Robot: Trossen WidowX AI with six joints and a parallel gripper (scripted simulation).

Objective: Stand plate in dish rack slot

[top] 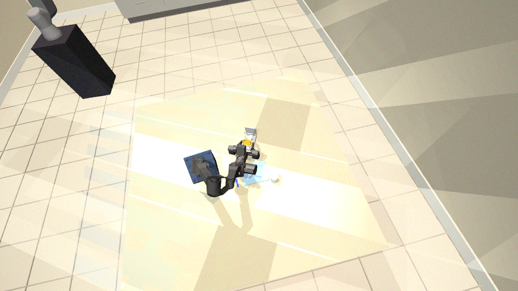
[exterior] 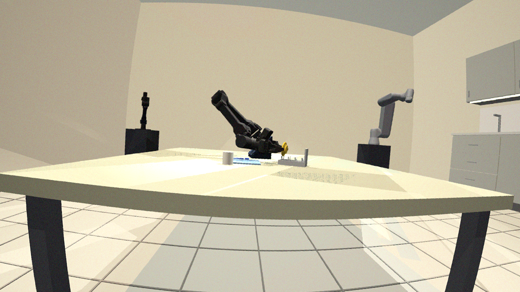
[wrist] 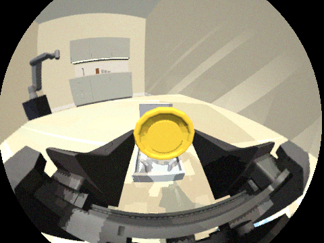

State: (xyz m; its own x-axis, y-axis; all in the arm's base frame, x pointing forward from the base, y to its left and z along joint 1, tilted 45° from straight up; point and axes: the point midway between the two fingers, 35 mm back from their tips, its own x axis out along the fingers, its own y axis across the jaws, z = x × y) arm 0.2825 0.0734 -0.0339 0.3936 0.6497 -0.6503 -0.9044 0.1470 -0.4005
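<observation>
The grey dish rack lies 1 cm ahead of my gripper tip, 3 cm to the left of it and 5 cm below it. Round my gripper tip: blue utensil (10 cm behind, 21 cm to the right, 7 cm below); then yellow plate (1 cm to the right); then white cup (12 cm ahead, 25 cm to the right, 5 cm below).
</observation>
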